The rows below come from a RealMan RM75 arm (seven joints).
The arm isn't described. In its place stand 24 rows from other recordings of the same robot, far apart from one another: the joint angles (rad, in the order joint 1, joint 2, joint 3, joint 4, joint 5, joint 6, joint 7), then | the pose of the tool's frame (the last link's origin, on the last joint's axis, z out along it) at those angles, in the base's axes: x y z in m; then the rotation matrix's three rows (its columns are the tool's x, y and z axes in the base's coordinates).
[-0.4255, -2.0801, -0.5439, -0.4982, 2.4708, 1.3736, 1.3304] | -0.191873 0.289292 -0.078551; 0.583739 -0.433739 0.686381; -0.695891 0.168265 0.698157; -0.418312 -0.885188 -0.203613
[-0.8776, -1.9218, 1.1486, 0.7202, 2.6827, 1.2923, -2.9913] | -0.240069 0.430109 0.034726; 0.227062 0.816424 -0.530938; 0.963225 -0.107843 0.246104; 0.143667 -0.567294 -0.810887
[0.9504, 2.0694, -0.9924, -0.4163, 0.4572, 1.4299, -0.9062] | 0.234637 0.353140 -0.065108; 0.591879 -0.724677 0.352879; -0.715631 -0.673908 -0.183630; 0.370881 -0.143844 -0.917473
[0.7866, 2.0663, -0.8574, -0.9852, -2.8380, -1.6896, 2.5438] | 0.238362 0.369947 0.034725; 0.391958 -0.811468 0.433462; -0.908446 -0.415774 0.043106; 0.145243 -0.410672 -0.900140
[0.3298, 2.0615, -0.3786, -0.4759, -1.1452, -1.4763, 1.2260] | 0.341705 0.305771 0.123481; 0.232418 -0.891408 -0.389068; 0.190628 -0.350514 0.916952; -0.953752 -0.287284 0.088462
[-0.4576, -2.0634, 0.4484, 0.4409, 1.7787, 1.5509, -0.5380] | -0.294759 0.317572 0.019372; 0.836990 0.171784 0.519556; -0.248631 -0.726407 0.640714; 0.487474 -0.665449 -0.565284
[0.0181, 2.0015, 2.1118, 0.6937, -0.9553, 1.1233, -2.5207] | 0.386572 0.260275 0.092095; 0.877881 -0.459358 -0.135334; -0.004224 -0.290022 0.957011; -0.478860 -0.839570 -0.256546
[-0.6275, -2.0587, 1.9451, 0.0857, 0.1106, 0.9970, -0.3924] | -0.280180 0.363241 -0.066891; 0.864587 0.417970 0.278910; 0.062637 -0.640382 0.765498; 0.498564 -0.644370 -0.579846
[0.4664, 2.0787, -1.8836, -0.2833, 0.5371, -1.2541, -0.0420] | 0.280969 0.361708 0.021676; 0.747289 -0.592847 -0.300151; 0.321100 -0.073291 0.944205; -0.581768 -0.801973 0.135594
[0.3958, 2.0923, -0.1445, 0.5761, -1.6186, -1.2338, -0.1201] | 0.255818 0.229728 -0.134933; 0.673338 -0.672624 -0.306909; -0.126114 -0.513524 0.848757; -0.728499 -0.532795 -0.430602
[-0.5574, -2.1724, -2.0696, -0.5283, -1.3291, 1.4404, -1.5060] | -0.215679 0.301346 -0.092471; 0.734921 0.503169 0.454656; 0.511769 -0.851392 0.114996; 0.444953 0.148166 -0.883212
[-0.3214, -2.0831, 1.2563, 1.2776, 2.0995, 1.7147, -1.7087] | -0.222305 0.274993 -0.004268; 0.974334 0.217919 0.056432; 0.219447 -0.975368 -0.022386; 0.050163 0.034195 -0.998155
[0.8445, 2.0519, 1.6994, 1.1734, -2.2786, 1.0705, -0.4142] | 0.062092 0.425242 -0.021759; 0.789751 -0.613417 -0.003654; -0.544795 -0.704115 0.455434; -0.281944 -0.357689 -0.890262
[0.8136, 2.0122, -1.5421, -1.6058, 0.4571, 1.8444, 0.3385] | 0.087361 0.350152 0.029822; 0.389683 -0.714723 0.580791; -0.919854 -0.271321 0.283290; -0.044893 -0.644637 -0.763170
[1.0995, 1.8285, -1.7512, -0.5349, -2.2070, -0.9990, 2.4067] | 0.165582 0.470330 -0.004606; 0.820798 -0.300912 0.485534; -0.498560 -0.792252 0.351816; 0.278799 -0.530837 -0.800301
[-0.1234, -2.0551, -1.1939, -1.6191, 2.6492, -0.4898, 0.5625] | -0.153999 0.325369 -0.035827; 0.960663 0.277273 0.015673; 0.168702 -0.627469 0.760146; 0.220602 -0.727601 -0.649563
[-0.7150, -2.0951, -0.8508, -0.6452, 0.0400, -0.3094, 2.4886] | -0.150770 0.372089 -0.153613; 0.873167 0.431945 0.225837; 0.221460 -0.764316 0.605621; 0.434206 -0.478794 -0.763034
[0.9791, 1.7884, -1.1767, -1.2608, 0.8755, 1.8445, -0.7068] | 0.070329 0.402794 0.110652; 0.898112 -0.340715 0.278044; -0.398145 -0.898458 0.185081; 0.186751 -0.276925 -0.942569
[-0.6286, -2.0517, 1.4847, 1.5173, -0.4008, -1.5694, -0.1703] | -0.150512 0.365201 0.021472; 0.392431 0.758197 -0.520706; 0.905980 -0.220935 0.361092; 0.158737 -0.613453 -0.773614
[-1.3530, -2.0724, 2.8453, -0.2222, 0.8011, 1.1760, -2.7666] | -0.175447 0.413161 -0.067922; 0.235648 0.840139 -0.488503; 0.963641 -0.267144 0.005409; -0.125957 -0.472017 -0.872545
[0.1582, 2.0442, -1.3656, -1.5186, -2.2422, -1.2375, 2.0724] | 0.244937 0.311233 0.032057; 0.898213 -0.408382 0.162597; -0.434260 -0.767165 0.472099; -0.068058 -0.494654 -0.866421
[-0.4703, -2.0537, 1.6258, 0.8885, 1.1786, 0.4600, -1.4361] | -0.200609 0.410325 -0.034642; 0.781235 0.591814 0.198567; 0.246788 -0.584994 0.772579; 0.573383 -0.554561 -0.603070
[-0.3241, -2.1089, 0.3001, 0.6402, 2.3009, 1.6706, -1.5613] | -0.349638 0.237598 0.005529; 0.447942 0.844578 0.293317; 0.705645 -0.535431 0.464089; 0.549011 -0.000907 -0.835815
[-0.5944, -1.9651, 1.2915, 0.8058, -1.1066, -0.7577, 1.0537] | -0.257753 0.431392 0.017594; 0.772101 0.621725 -0.131598; 0.538849 -0.530706 0.654211; 0.336900 -0.576029 -0.744775
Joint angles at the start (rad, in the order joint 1, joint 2, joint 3, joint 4, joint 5, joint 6, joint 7):
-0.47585 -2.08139 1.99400 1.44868 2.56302 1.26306 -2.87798
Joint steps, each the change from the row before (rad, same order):
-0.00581 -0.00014 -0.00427 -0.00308 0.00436 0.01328 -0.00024
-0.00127 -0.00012 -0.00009 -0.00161 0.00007 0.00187 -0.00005
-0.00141 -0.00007 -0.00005 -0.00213 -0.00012 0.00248 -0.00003
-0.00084 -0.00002 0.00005 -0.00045 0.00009 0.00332 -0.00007
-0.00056 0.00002 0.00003 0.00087 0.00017 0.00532 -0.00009
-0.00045 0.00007 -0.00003 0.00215 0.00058 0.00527 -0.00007
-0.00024 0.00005 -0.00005 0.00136 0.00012 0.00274 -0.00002
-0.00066 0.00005 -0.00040 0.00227 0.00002 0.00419 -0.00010
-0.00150 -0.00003 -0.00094 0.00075 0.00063 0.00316 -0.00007
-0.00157 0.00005 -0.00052 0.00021 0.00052 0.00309 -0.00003
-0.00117 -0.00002 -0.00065 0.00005 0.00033 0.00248 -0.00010
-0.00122 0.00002 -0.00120 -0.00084 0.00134 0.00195 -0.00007
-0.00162 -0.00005 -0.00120 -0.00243 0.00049 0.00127 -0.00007
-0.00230 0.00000 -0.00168 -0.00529 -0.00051 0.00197 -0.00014
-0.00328 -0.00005 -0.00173 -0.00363 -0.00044 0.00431 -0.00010
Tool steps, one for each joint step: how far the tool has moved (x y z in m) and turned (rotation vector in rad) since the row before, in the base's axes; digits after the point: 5 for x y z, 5 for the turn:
-0.00076 0.00061 0.00101 -0.00353 0.01176 0.00281
-0.00021 -0.00002 -0.00007 -0.00144 0.00202 0.00088
-0.00037 -0.00008 -0.00009 -0.00205 0.00263 0.00146
-0.00019 -0.00023 0.00005 -0.00216 0.00246 0.00095
-0.00012 -0.00046 0.00020 -0.00306 0.00309 0.00103
0.00015 -0.00040 0.00033 -0.00250 0.00267 -0.00006
0.00015 -0.00021 0.00018 -0.00131 0.00112 -0.00015
0.00039 -0.00024 0.00033 -0.00178 0.00131 -0.00039
0.00029 0.00013 0.00031 -0.00077 0.00168 -0.00048
0.00016 0.00007 0.00022 -0.00119 0.00211 -0.00034
0.00010 0.00006 0.00019 -0.00084 0.00154 0.00013
-0.00018 0.00032 0.00028 0.00026 0.00227 0.00039
-0.00033 0.00035 0.00009 -0.00011 0.00202 0.00132
-0.00088 0.00035 -0.00003 -0.00121 0.00317 0.00394
-0.00036 0.00028 0.00013 -0.00230 0.00373 0.00262

